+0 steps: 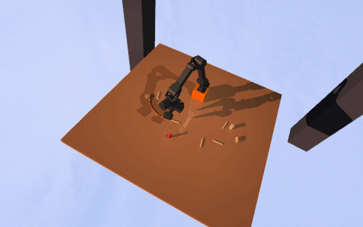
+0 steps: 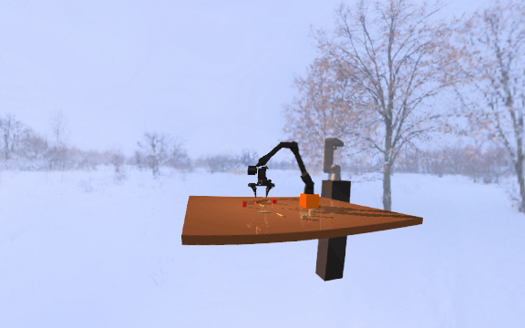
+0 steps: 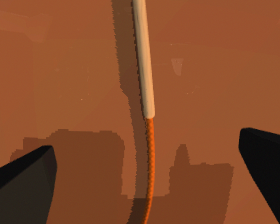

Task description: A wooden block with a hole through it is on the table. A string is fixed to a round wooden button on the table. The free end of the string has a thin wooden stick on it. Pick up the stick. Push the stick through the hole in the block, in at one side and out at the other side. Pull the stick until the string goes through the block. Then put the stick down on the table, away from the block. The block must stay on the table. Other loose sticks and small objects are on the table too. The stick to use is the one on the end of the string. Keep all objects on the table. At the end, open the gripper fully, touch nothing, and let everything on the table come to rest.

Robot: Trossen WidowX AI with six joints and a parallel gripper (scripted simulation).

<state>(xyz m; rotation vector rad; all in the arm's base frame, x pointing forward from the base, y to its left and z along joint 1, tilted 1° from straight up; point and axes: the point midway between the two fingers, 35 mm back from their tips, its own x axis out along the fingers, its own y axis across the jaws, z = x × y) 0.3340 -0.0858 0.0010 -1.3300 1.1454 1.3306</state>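
Right now the thin wooden stick is 6 cm below my gripper tip and 2 cm to the left of it. The rest, counted from my gripper tip: red object: 13 cm ahead, 7 cm to the left, 4 cm below; then round wooden button: 27 cm to the right, 8 cm behind, 5 cm below; then red block: 13 cm behind, 9 cm to the right, 4 cm below.
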